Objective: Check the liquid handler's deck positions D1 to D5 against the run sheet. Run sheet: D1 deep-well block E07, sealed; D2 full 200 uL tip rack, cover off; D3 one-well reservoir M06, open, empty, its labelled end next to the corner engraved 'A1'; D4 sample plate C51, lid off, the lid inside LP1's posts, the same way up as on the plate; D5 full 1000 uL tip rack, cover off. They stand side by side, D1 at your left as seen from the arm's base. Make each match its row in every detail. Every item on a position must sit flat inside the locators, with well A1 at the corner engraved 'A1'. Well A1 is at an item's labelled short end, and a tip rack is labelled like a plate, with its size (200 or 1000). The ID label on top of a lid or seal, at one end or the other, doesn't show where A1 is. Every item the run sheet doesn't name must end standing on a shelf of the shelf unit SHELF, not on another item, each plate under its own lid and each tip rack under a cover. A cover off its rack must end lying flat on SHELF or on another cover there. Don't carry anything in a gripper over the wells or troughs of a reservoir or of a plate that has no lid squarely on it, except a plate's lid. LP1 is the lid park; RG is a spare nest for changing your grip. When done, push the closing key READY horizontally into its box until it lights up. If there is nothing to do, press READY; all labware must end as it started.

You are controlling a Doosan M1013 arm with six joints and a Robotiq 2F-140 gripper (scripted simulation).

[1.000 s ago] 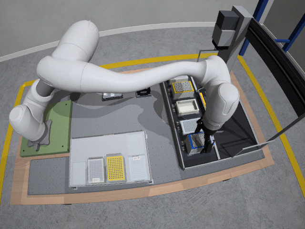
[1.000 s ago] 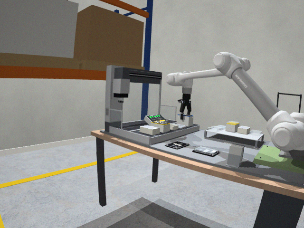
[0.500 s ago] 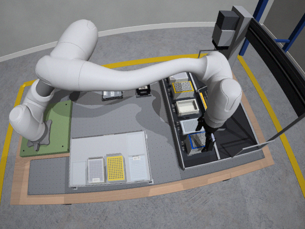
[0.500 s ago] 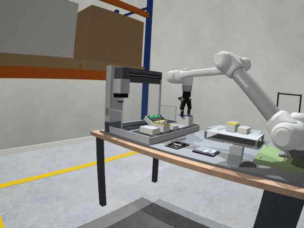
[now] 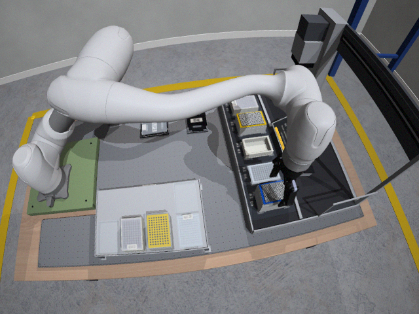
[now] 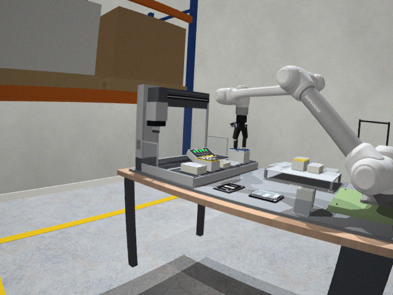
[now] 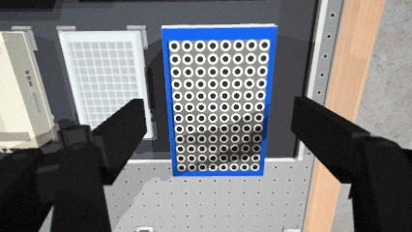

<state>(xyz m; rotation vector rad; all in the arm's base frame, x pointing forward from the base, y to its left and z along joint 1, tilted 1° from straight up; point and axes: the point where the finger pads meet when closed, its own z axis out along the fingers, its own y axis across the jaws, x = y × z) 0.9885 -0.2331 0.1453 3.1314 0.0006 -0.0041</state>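
Now: hand 50 mm above the blue 1000 uL tip rack, 10 mm to the left of it and 10 mm past it. The rest, counted from my hand: yellow tip rack 370 mm to the left, 80 mm below, 10 mm behind; then cream reservoir 250 mm to the left, 110 mm below; then sample plate 120 mm to the left, 110 mm below.
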